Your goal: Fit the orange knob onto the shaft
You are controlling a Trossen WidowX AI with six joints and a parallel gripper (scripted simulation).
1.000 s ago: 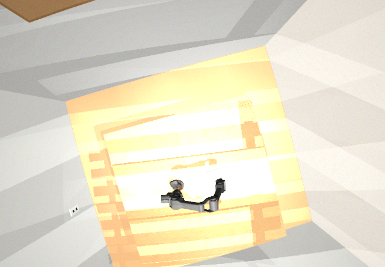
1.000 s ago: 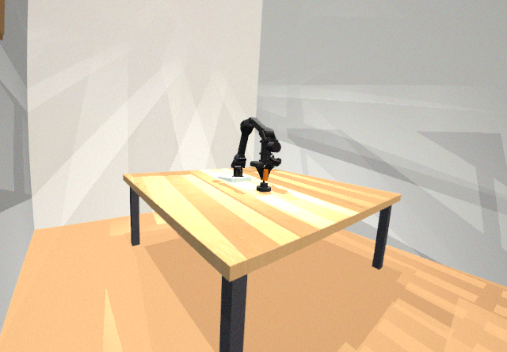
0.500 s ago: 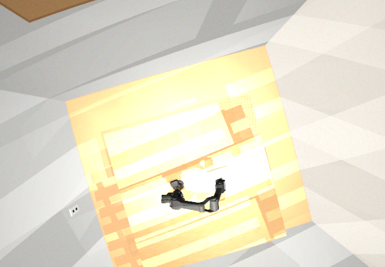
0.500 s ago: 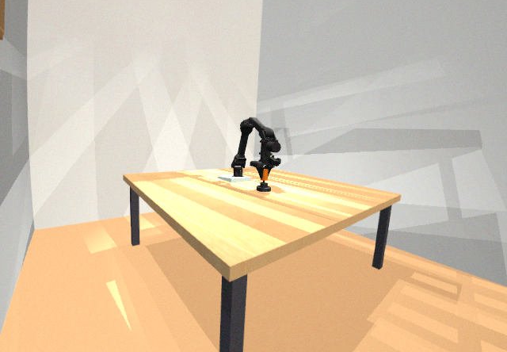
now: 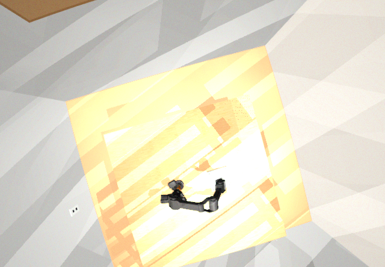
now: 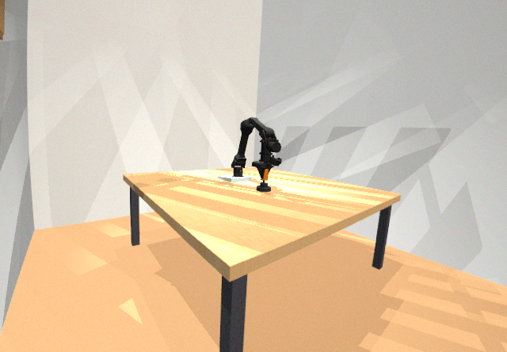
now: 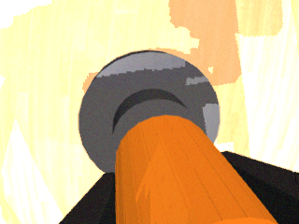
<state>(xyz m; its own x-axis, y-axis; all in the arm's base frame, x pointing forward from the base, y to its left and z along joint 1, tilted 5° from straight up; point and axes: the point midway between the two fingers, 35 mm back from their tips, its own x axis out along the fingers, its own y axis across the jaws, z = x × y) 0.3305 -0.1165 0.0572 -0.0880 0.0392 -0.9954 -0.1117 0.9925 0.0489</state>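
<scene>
Right now my gripper tip is 2 cm below the orange knob. The rest, counted from my gripper tip: pedestal (4 cm below).
</scene>
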